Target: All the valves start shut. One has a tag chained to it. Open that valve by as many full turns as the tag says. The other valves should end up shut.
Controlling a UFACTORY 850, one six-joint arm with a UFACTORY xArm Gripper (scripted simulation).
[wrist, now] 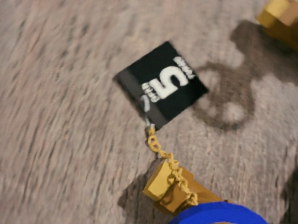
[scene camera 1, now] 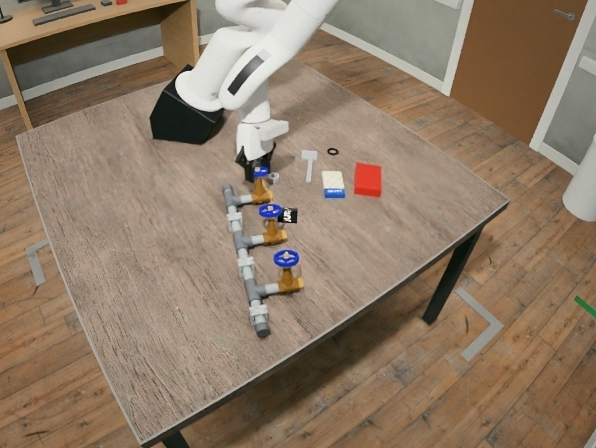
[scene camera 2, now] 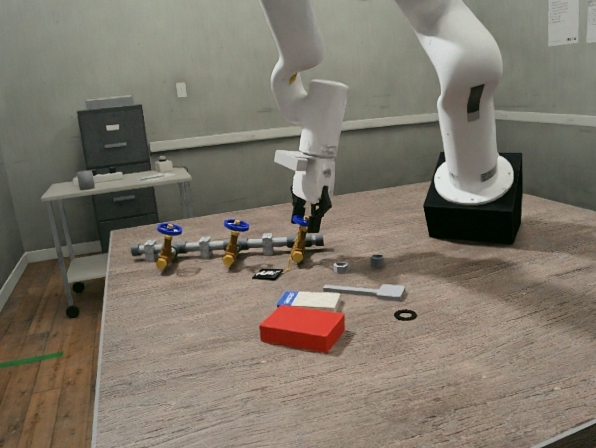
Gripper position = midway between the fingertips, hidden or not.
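Observation:
You'd see the gripper [scene camera 2: 304, 228] here, along with a grey t-shaped tool [scene camera 2: 387, 292] and a red block [scene camera 2: 309, 329]. Scene camera 1 has the red block [scene camera 1: 368, 177] as well. As for the wrist view, the block is out of frame there, and the grey t-shaped tool is out of frame in the wrist view too.

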